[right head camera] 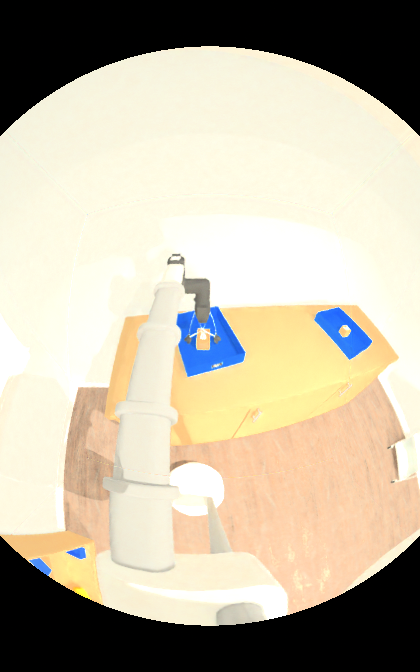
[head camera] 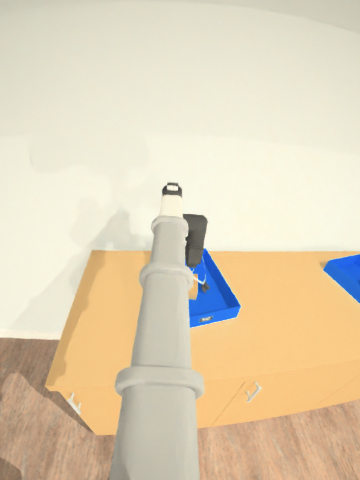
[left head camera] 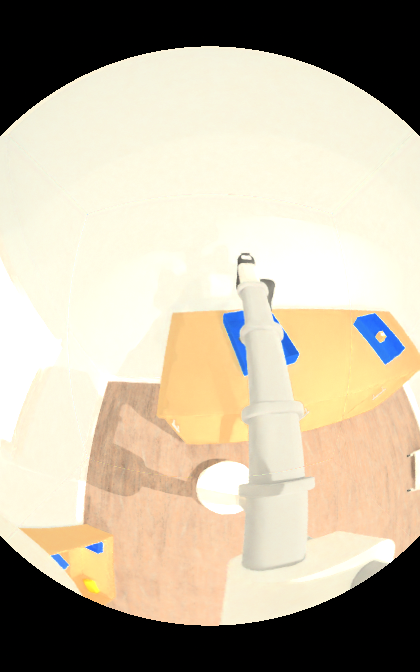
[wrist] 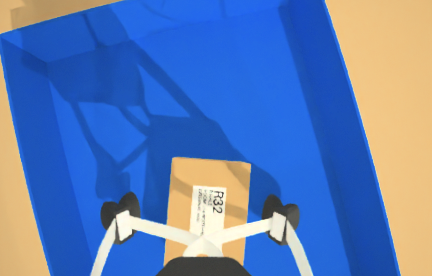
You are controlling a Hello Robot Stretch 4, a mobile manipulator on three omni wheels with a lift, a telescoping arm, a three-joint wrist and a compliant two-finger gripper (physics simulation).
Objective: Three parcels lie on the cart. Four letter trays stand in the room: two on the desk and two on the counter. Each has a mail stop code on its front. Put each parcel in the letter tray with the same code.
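Places are measured from the robot's base along level axes (x ahead, y left, z up), in metres.
Pixels of known places: gripper, fingertip midpoint: point(wrist: 201, 210).
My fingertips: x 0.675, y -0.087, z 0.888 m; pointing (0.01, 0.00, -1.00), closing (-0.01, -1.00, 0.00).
Observation:
Ahead of a thing's pixels: the offset from my fingertips to its top centre. Level surfaces: height alone.
A tan parcel {0.004 m right, 0.002 m ahead, 0.047 m up} point(wrist: 210, 172) point(right head camera: 203, 344) with a white label reading R32 lies in the left blue letter tray {0.009 m right, 0.012 m ahead, 0.057 m up} point(wrist: 240, 75) point(right head camera: 230, 345) point(head camera: 220, 300) point(left head camera: 291, 351) on the wooden counter. My gripper point(wrist: 201, 210) point(right head camera: 202, 339) is open, with one fingertip on each side of the parcel and a gap to both its sides. The code on this tray's front is too small to read. A second blue tray point(right head camera: 352, 346) point(left head camera: 391, 351) point(head camera: 347, 272) stands at the counter's right end, with a small tan parcel point(right head camera: 344, 330) point(left head camera: 381, 336) inside.
The counter {0.005 m down} point(head camera: 280, 320) point(right head camera: 280, 365) stands against the wall. At the lower left is the wooden desk point(left head camera: 75, 534) point(right head camera: 55, 540) with two blue trays point(left head camera: 59, 561) point(left head camera: 95, 547) and a yellow object point(left head camera: 91, 585). A white round object point(left head camera: 222, 487) point(right head camera: 197, 489) is below my arm. A white frame point(right head camera: 407, 460) shows at the right edge.

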